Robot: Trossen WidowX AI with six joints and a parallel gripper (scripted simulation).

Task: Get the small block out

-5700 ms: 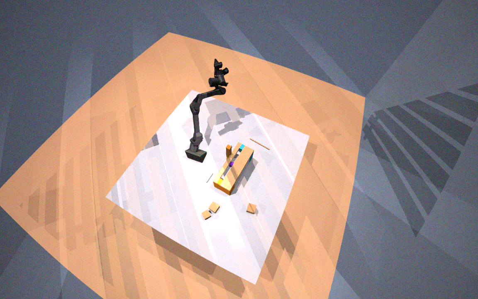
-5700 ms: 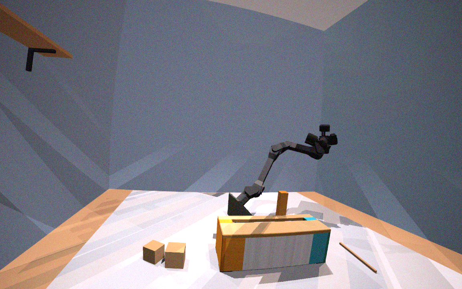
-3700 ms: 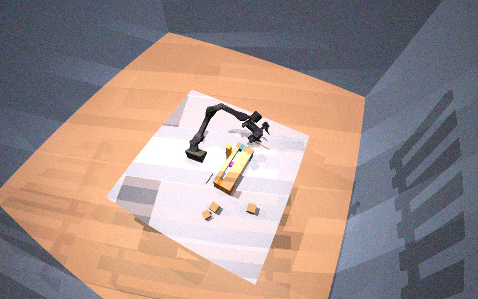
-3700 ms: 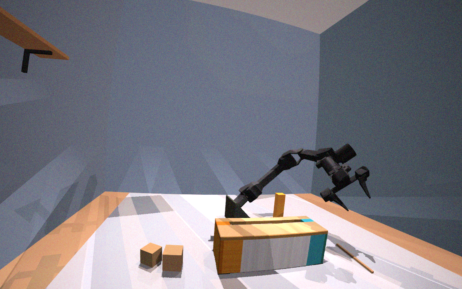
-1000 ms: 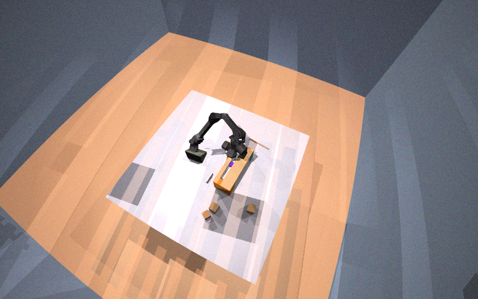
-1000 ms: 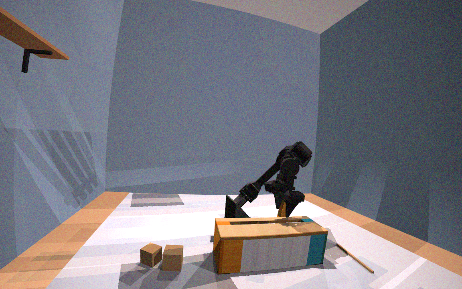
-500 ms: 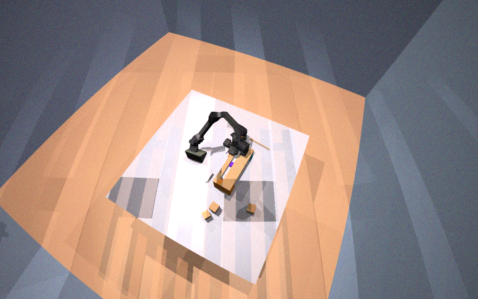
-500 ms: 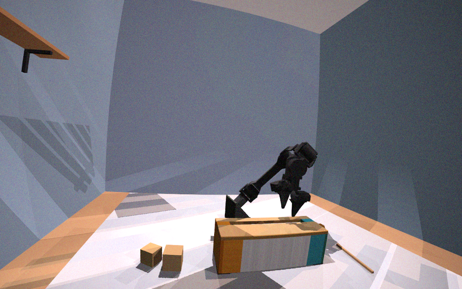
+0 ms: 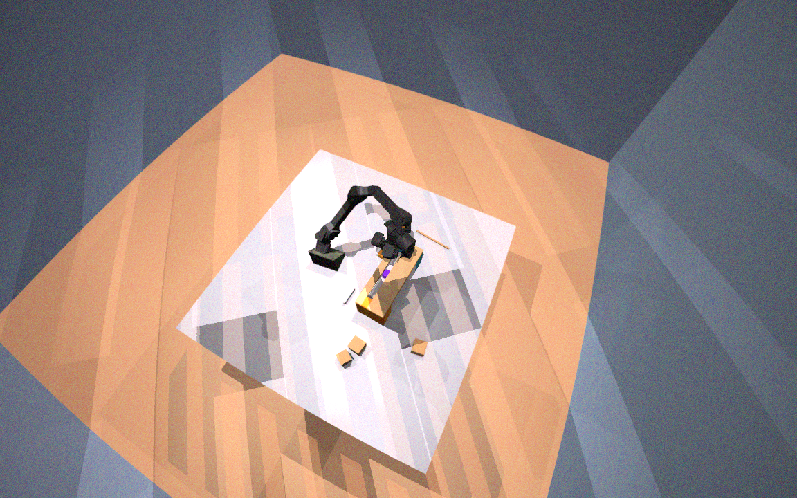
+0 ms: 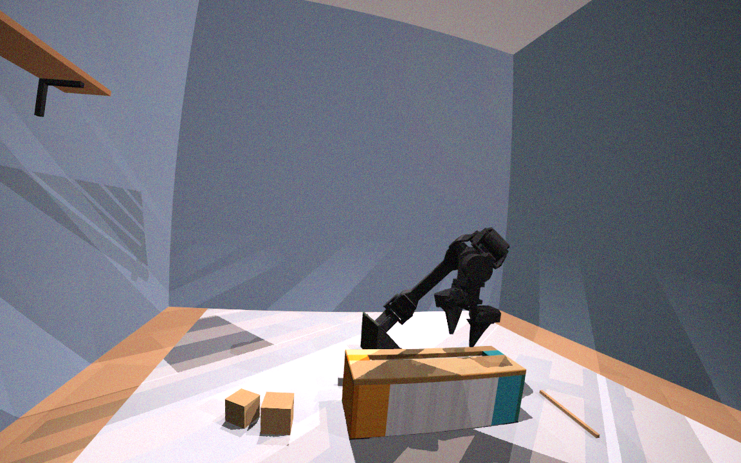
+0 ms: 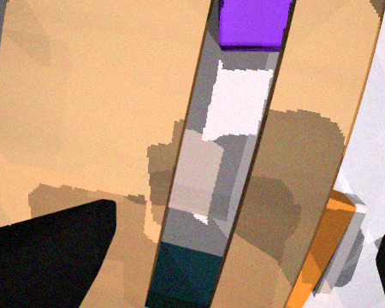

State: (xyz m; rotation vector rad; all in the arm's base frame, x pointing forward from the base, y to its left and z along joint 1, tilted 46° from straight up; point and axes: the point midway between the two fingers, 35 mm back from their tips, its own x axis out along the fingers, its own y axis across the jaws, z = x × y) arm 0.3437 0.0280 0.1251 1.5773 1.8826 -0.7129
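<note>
Now: gripper tip 10 mm short of the purple block, 70 mm to the left of it and 70 mm above it. The rest, counted from my gripper tip: orange bar (60 mm behind, 140 mm to the left, 140 mm below); box (80 mm to the right, 100 mm below).
</note>
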